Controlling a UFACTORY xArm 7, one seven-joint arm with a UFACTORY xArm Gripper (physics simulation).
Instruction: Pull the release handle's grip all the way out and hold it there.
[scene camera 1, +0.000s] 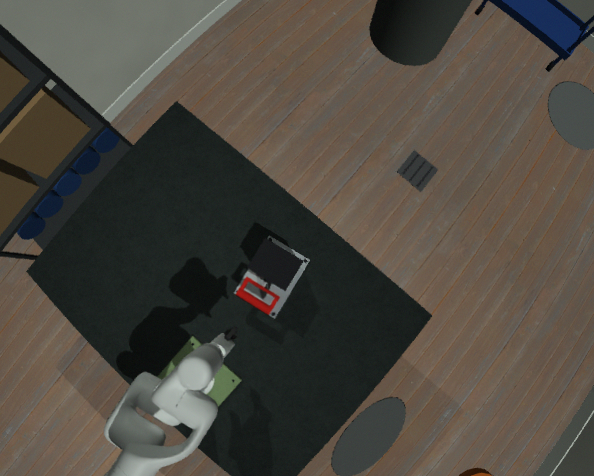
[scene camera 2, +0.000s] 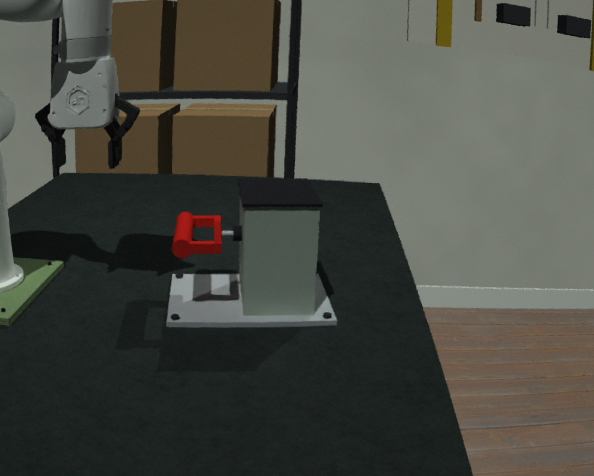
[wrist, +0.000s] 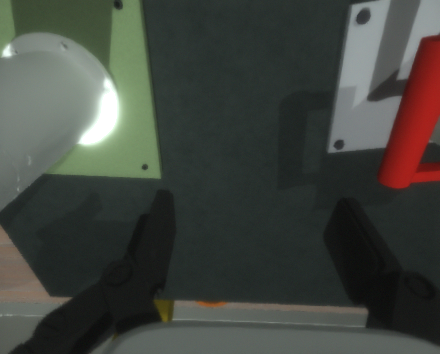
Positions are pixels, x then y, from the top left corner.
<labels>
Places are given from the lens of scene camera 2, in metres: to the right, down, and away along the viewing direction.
my gripper (scene camera 2: 86, 166): -0.31, -0.10, 0.82
light base plate (scene camera 2: 196, 300): -0.15, 0.09, 0.89
</labels>
